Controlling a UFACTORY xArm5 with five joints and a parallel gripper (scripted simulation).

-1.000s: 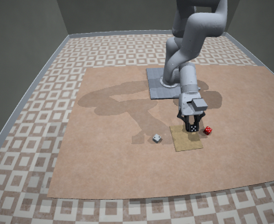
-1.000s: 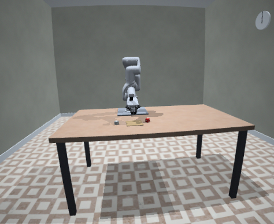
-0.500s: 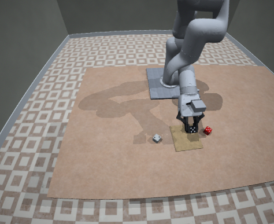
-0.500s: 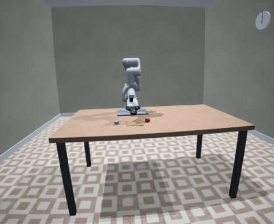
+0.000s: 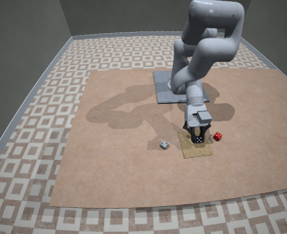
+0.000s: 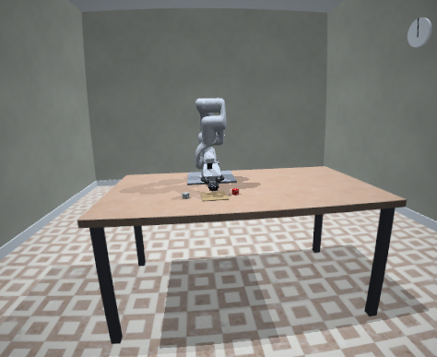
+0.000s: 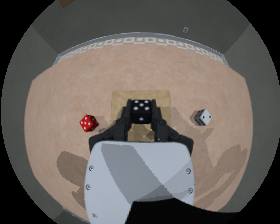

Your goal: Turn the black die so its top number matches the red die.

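Now: the tan mat 60 mm below my hand. Also, from my hand: grey die (150 mm to the right, 50 mm below); red die (20 mm behind, 120 mm to the left, 50 mm below); black die (10 mm below).
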